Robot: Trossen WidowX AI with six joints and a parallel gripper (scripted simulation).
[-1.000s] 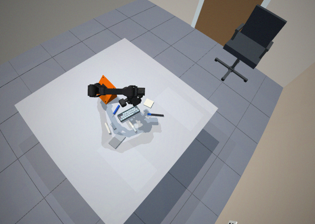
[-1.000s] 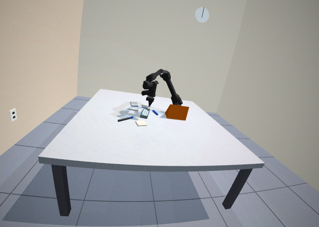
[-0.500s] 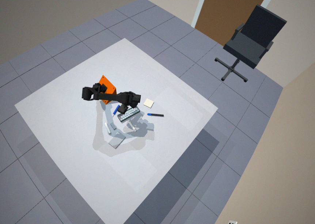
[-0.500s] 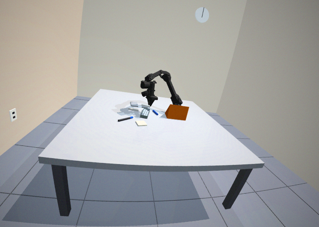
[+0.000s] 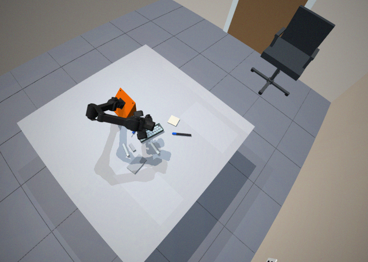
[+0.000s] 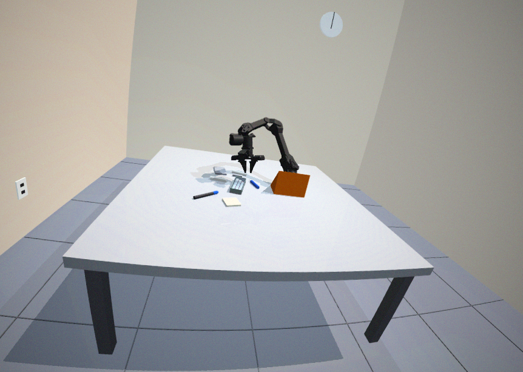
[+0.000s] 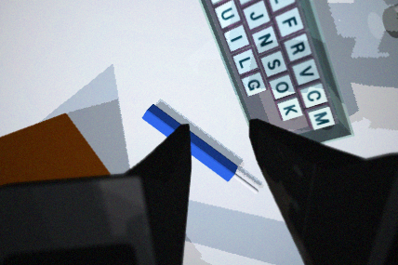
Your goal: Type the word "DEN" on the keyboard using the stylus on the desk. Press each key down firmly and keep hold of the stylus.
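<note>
Now: gripper tip 40 mm past the blue stylus, 40 mm to the left of it and 70 mm above it. From my gripper tip the other things lie so: grey pad: 150 mm ahead, 180 mm to the right, 70 mm below; cream notepad: 90 mm ahead, 240 mm to the left, 70 mm below.
</note>
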